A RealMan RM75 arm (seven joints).
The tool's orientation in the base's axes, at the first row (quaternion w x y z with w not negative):
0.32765, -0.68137, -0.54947, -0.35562
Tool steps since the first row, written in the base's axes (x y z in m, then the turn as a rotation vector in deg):
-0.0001, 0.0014, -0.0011, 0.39, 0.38, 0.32
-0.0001, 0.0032, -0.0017, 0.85, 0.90, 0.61
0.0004, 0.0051, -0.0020, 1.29, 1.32, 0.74
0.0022, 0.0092, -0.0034, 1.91, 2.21, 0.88
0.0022, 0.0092, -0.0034, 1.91, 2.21, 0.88
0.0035, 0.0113, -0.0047, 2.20, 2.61, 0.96
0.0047, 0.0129, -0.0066, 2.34, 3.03, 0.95
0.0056, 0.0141, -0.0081, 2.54, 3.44, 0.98
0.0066, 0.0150, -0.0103, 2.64, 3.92, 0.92
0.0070, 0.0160, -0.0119, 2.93, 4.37, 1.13
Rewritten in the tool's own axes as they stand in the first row. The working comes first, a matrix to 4 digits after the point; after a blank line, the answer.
The tool's axes in the first row as the columns of a matrix, in the base's axes (used below as rounded here):
0.1432, 0.9818, 0.1245
0.5157, -0.1815, 0.8373
0.8447, -0.0557, -0.5324

-0.0002, -0.0003, 0.0017, 0.52, 0.30, 0.20
0.0002, -0.0006, 0.0036, 1.10, 0.64, 0.53
0.0010, -0.0004, 0.0054, 1.49, 0.99, 0.87
0.0022, 0.0007, 0.0098, 2.16, 1.43, 1.62
0.0022, 0.0007, 0.0098, 2.16, 1.43, 1.62
0.0024, 0.0016, 0.0124, 2.47, 1.63, 1.95
0.0018, 0.0026, 0.0149, 2.70, 1.69, 2.32
0.0012, 0.0034, 0.0168, 2.97, 1.81, 2.67
0.0000, 0.0043, 0.0189, 3.18, 1.83, 3.12
-0.0008, 0.0046, 0.0206, 3.63, 2.02, 3.42

